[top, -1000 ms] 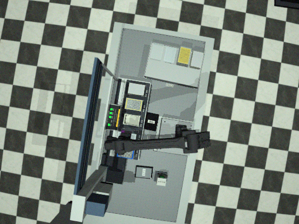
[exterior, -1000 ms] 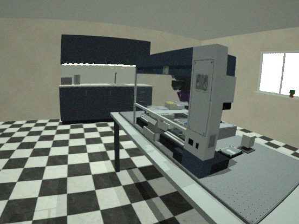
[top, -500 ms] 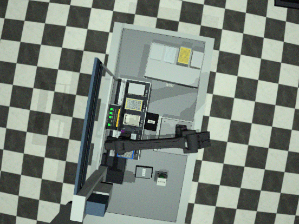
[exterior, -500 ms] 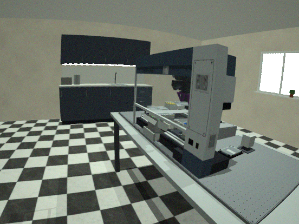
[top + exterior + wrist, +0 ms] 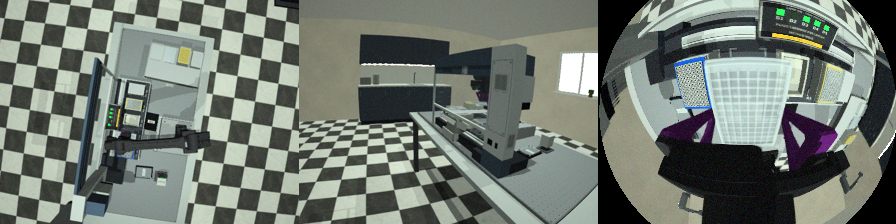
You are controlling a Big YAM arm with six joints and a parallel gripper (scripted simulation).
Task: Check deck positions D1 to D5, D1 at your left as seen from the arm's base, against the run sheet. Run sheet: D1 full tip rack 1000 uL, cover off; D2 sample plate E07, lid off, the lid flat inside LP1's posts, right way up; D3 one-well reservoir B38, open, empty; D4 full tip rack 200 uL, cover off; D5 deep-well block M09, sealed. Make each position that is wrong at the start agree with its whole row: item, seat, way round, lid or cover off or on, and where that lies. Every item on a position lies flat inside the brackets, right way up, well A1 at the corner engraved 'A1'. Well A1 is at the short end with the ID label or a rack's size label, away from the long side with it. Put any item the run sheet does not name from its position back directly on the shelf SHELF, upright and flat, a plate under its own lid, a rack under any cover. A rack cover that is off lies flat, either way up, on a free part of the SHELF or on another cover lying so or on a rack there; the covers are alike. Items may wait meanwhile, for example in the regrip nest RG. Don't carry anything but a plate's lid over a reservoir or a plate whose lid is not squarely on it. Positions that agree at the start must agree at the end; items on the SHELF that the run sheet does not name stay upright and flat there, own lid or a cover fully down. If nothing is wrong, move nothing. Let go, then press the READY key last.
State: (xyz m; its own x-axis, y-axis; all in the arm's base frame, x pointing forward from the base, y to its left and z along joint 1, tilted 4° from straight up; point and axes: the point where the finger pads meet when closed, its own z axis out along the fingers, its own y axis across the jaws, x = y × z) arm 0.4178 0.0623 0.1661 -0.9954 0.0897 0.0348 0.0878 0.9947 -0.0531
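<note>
My hand is 12 cm to the right of the blue-framed tip rack and 13 cm above it. From my hand the other things lie so: cream reservoir (1 cm behind, 12 cm to the right, 19 cm below); then clear rack cover (2 cm behind, 25 cm to the right, 14 cm below); then clear plate (right at my hand).
</note>
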